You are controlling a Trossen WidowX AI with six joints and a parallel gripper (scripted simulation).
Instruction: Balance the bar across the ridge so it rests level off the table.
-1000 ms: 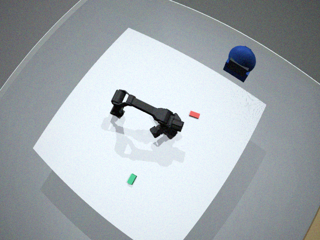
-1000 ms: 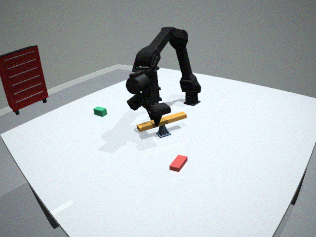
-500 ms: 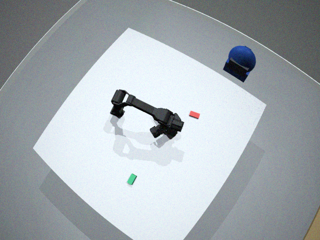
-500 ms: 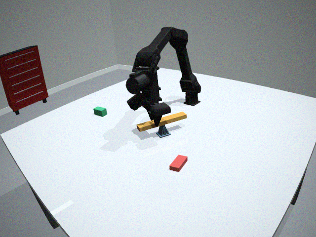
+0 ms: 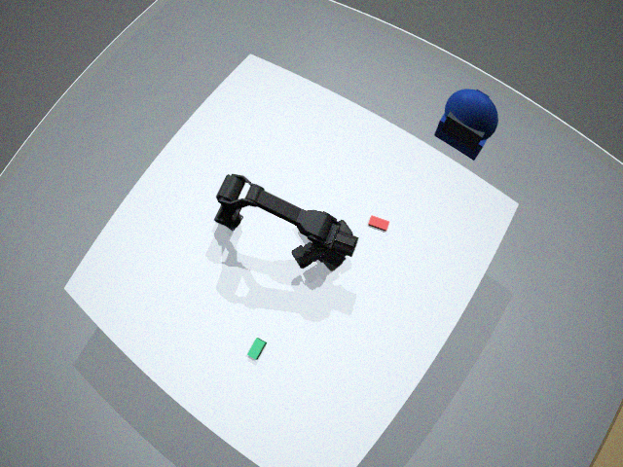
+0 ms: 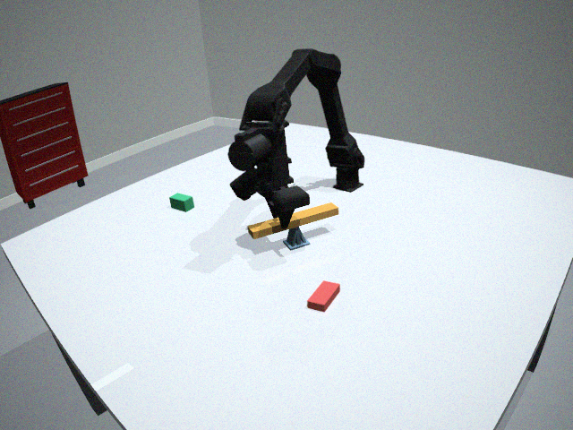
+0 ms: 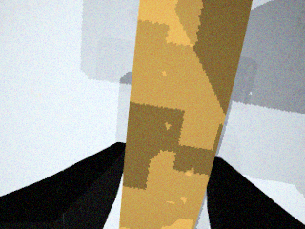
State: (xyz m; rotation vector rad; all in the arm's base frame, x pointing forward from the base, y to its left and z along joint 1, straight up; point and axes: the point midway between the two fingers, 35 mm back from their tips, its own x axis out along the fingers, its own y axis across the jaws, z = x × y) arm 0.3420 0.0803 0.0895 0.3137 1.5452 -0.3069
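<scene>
The orange bar is 30 mm behind my gripper tip and 10 mm to the left of it. Round my gripper tip: green block: 390 mm to the right, 40 mm below; then red block: 90 mm ahead, 190 mm to the left, 50 mm below.
</scene>
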